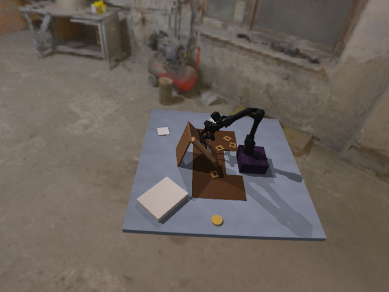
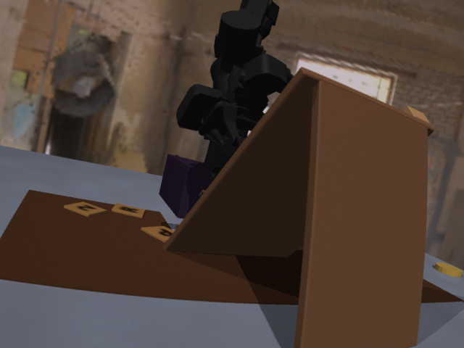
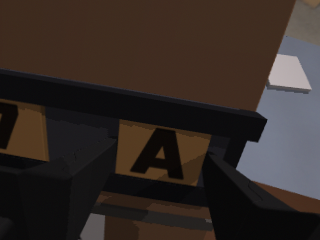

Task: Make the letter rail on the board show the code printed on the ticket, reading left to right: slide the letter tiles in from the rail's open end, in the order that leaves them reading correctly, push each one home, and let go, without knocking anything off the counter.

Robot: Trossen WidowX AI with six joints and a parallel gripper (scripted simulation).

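The white ticket lies 70 mm behind my gripper tip, 70 mm to the left of it and 80 mm below it. From my gripper tip the other things lie so: yellow disc 110 mm behind, 640 mm to the left, 150 mm below; brown mat 180 mm behind, 90 mm to the left, 160 mm below.
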